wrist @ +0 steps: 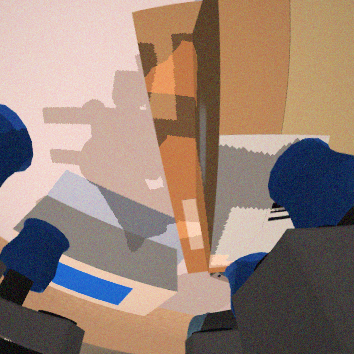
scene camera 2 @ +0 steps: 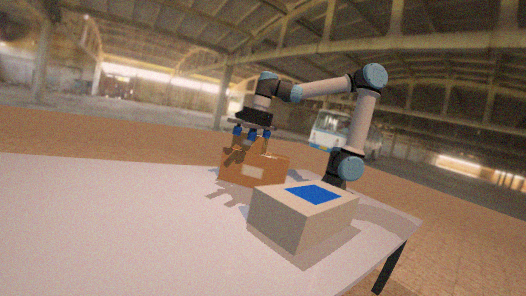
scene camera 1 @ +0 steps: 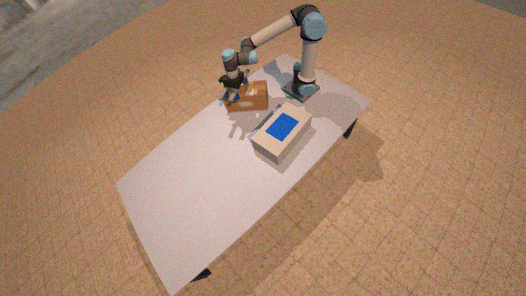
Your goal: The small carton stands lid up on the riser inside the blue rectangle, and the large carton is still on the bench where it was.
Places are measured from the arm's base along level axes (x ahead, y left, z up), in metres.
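Pixels of known places: hand, its tool point: (wrist: 142,212) (scene camera 2: 251,137).
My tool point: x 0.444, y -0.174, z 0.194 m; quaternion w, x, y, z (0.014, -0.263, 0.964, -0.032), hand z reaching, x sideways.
Behind a point stands the place of what it marks.
The large carton (scene camera 1: 260,102) @(x 0.339, y -0.080, z 0.052 m) (scene camera 2: 275,172) @(x 0.343, y -0.084, z 0.068 m) (wrist: 177,165) @(x 0.425, y -0.181, z 0.124 m) stands on the bench. The small carton (scene camera 2: 257,146) @(x 0.400, y -0.177, z 0.157 m) (wrist: 252,65) @(x 0.449, y -0.252, z 0.202 m) sits lid up on one end of it, partly hidden by the gripper and cups. My suction gripper (scene camera 1: 236,90) @(x 0.444, y -0.174, z 0.194 m) (scene camera 2: 252,134) (wrist: 150,210) @(x 0.444, y -0.174, z 0.194 m) is low over the small carton. In the wrist view, its right-hand cups are at the labelled lid and seem to touch it, and its left-hand cups hang beyond the carton's side. I see no gap between the cartons. The riser (scene camera 1: 300,112) @(x 0.245, y 0.202, z 0.090 m) (scene camera 2: 277,220) @(x 0.576, y 0.235, z 0.036 m) (wrist: 120,250) @(x 0.377, y 0.090, z 0.031 m) has the blue rectangle (scene camera 1: 282,127) @(x 0.405, y 0.201, z 0.090 m) (scene camera 2: 314,194) @(x 0.411, y 0.204, z 0.090 m) (wrist: 92,282) @(x 0.397, y 0.166, z 0.090 m) on its top.
The riser stands on the bench (scene camera 1: 190,195) @(x 1.090, y 0.083, z -0.031 m) (scene camera 2: 125,225) @(x 0.948, y 0.106, z -0.030 m) close beside the large carton. The arm's base (scene camera 1: 305,87) @(x 0.147, y 0.153, z 0.206 m) (scene camera 2: 342,167) is at the bench's back end, behind the riser. The large carton is near the bench's far long edge.
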